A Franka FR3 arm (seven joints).
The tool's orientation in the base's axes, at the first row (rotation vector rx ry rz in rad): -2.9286 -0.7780 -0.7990
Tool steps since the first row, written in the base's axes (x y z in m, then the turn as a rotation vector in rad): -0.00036 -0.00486 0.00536 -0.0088 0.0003 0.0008; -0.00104 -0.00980 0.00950 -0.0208 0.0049 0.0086; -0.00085 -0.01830 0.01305 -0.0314 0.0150 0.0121; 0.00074 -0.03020 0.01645 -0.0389 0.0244 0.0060; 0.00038 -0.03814 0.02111 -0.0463 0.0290 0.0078; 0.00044 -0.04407 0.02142 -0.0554 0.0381 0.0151
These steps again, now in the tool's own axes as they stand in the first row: 0.00005 0.00473 -0.00548 -0.0060 -0.0043 -0.0048; -0.00076 0.00924 -0.01007 -0.0092 -0.0130 -0.0167; -0.00285 0.01720 -0.01421 -0.0107 -0.0263 -0.0234; -0.00553 0.02878 -0.01800 -0.0149 -0.0388 -0.0204; -0.00724 0.03613 -0.02329 -0.0174 -0.0461 -0.0249; -0.00978 0.04140 -0.02433 -0.0165 -0.0574 -0.0343
